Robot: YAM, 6 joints.
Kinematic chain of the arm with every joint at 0, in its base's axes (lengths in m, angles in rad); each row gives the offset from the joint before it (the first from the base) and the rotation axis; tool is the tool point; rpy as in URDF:
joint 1: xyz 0 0 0.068 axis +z
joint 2: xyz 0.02 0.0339 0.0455 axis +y
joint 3: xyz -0.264 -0.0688 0 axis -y
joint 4: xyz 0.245 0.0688 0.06 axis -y
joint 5: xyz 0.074 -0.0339 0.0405 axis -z
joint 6: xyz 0.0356 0 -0.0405 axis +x
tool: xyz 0 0 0 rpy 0 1.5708 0
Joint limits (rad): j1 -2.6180..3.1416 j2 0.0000..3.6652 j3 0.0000..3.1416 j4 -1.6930..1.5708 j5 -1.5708..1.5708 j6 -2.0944..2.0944
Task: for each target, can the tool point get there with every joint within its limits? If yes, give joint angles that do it. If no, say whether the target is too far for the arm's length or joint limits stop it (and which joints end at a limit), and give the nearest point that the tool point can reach.
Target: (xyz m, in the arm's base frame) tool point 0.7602 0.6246 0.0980
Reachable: no: too far | nearest point 0.4989 0.4099 0.1034 | short by 0.338 m
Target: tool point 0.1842 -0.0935 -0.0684
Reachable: yes | joints -0.3444 2.5006 0.4639 0.7732 0.8095 1.4286
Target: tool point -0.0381 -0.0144 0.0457
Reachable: yes | joints -0.3908 3.3228 0.2819 -0.8301 0.8984 -0.2564
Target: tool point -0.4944 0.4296 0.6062
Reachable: no: too far | nearest point -0.3883 0.3374 0.4972 | short by 0.178 m
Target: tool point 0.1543 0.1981 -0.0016
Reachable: yes | joints 0.8795 2.2572 0.3615 1.2214 -0.2108 1.7035
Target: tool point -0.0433 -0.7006 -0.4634
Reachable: no: too far | nearest point -0.0313 -0.5059 -0.2720 | short by 0.273 m
